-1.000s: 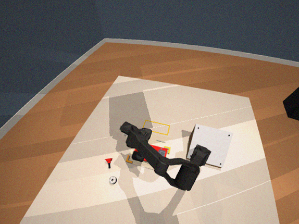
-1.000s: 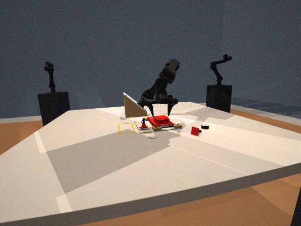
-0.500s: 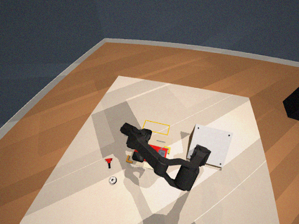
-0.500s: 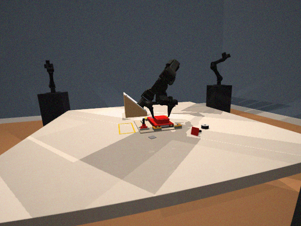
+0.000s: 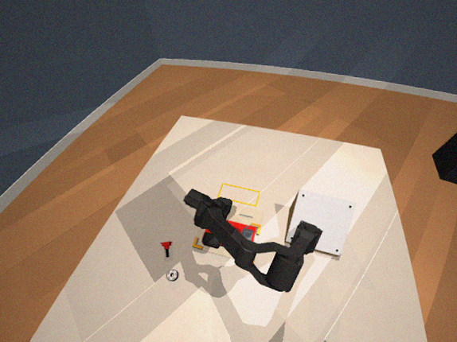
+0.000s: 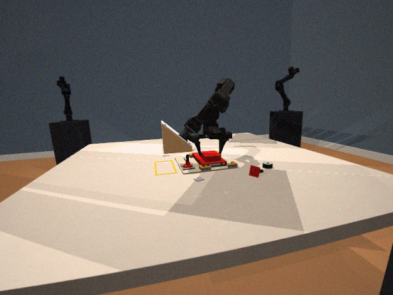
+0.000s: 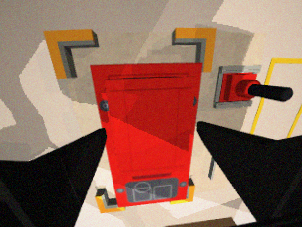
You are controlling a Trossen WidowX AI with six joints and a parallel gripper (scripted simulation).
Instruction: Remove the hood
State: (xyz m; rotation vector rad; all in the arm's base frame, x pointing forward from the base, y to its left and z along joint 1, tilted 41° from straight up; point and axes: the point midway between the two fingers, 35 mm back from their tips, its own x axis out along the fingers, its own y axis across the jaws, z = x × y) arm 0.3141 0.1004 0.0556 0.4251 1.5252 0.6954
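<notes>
The red hood lies right at my gripper tip. The rest, counted from my gripper tip: black-and-silver wheel 22 cm to the left, 9 cm ahead, 3 cm below; small grey tile 17 cm ahead, 7 cm to the right, 4 cm below.
</notes>
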